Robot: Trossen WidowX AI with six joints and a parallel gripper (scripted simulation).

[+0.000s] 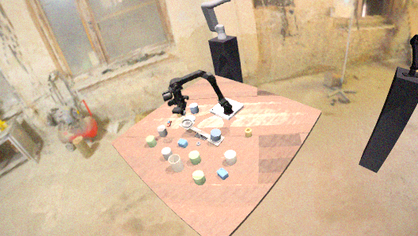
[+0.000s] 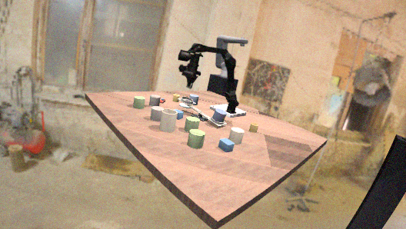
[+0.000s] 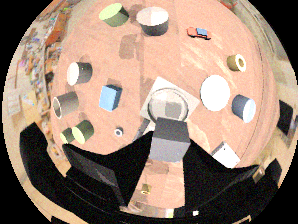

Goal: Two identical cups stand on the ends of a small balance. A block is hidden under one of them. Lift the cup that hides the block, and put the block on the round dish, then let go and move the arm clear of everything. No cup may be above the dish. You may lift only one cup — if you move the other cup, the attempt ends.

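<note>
Right now my gripper tip is 9 cm past the round dish, 11 cm to the left of it and 17 cm above it. Round my gripper tip: grey block 1 cm above; balance beam 2 cm behind, 12 cm to the left, 13 cm below; red toy car 5 cm ahead, 21 cm to the right, 16 cm below.
</note>
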